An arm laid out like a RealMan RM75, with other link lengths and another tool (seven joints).
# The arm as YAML. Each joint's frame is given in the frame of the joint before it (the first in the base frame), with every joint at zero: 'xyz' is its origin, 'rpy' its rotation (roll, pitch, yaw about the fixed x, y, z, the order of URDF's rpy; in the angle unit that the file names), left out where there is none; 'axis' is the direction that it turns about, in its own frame. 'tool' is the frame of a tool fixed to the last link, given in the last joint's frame.
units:
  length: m
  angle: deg
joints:
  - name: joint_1
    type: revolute
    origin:
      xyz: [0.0, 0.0, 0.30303]
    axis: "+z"
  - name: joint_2
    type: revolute
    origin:
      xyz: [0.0, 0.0, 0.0]
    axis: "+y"
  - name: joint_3
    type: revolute
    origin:
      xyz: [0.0, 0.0, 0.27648]
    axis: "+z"
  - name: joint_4
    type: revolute
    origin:
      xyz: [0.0, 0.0, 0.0]
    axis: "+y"
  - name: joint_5
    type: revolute
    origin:
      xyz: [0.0, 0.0, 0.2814]
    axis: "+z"
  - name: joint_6
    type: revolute
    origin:
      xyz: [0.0, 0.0, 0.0]
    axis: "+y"
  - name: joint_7
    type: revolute
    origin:
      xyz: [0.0, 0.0, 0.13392]
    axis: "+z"
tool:
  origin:
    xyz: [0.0, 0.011, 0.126]
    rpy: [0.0, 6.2, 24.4]
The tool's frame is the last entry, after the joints.
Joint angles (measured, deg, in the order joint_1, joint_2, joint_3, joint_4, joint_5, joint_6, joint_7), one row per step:
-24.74 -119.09 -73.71 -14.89 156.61 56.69 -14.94
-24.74 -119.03 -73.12 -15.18 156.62 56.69 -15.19
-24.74 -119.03 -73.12 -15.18 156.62 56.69 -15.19
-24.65 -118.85 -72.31 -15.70 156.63 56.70 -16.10
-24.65 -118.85 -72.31 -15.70 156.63 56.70 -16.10
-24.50 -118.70 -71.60 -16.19 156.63 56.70 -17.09
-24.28 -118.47 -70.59 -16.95 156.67 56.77 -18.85
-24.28 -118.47 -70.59 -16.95 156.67 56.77 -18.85
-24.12 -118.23 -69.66 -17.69 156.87 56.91 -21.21
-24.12 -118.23 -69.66 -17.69 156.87 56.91 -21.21
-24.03 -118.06 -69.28 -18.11 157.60 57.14 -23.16
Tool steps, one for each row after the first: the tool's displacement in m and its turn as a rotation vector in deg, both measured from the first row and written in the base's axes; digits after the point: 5 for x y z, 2 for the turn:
0.00331 0.00023 -0.00197 -0.39 -0.10 -0.51
0.00331 0.00023 -0.00197 -0.39 -0.10 -0.51
0.00755 0.00048 -0.00355 -0.90 -0.78 -1.16
0.00755 0.00048 -0.00355 -0.90 -0.78 -1.16
0.01090 0.00026 -0.00501 -1.38 -1.59 -1.65
0.01636 -0.00008 -0.00688 -2.10 -3.10 -2.41
0.01636 -0.00008 -0.00688 -2.10 -3.10 -2.41
0.02261 -0.00030 -0.00863 -2.94 -5.14 -3.22
0.02261 -0.00030 -0.00863 -2.94 -5.14 -3.22
0.02747 -0.00082 -0.01010 -3.71 -6.58 -3.97

